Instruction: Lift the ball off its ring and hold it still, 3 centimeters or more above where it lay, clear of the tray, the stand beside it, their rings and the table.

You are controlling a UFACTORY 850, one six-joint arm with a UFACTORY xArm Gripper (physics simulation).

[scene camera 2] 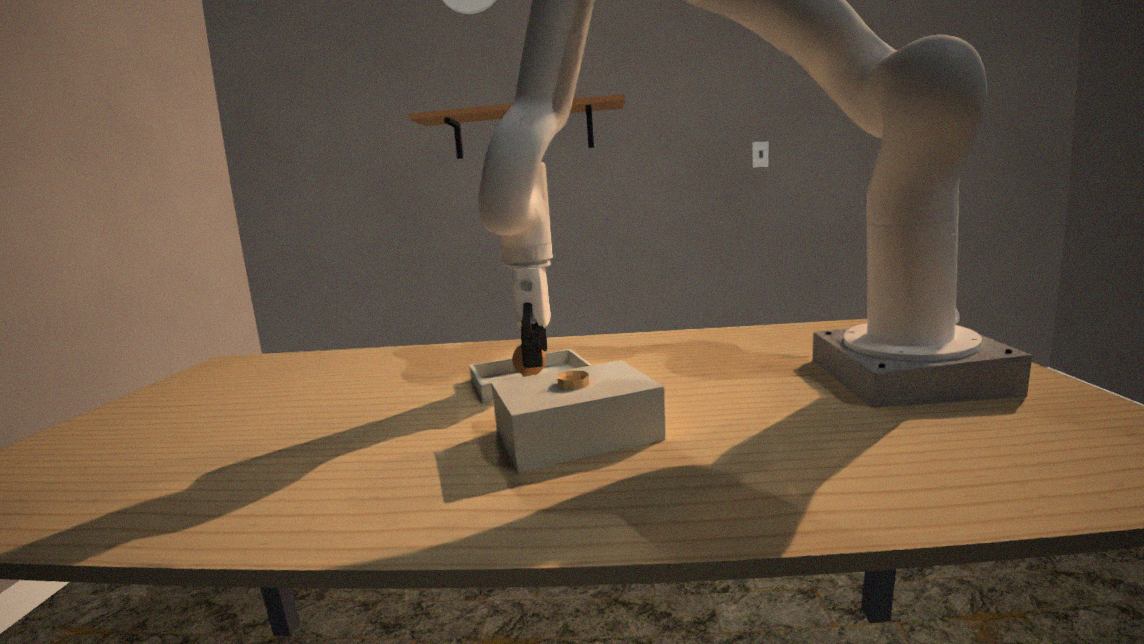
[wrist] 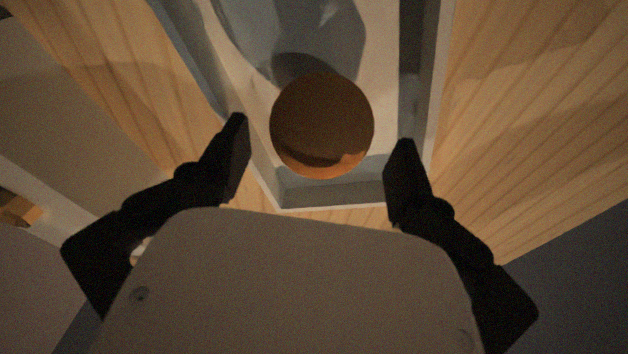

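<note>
The orange ball [scene camera 2: 517, 361] [wrist: 322, 120] is at the tray [scene camera 2: 483, 387] [wrist: 335, 206], low over its floor; the ring beneath it is hidden. My gripper [scene camera 2: 533, 358] [wrist: 320, 144] is open, pointing down. In the wrist view one black finger stands to each side of the ball, with a gap on both sides. In the scene view the fingers overlap the ball's right part. The pale stand [scene camera 2: 592, 424] [wrist: 55, 100] is beside the tray and carries an orange ring [scene camera 2: 574, 384] [wrist: 25, 214].
The stand is a tall block in front of the tray in the scene view and to the left in the wrist view. The tray's low walls rise around the ball. The wooden table [scene camera 2: 360, 496] lies beneath, and the arm's grey base block [scene camera 2: 944, 385] is at the right.
</note>
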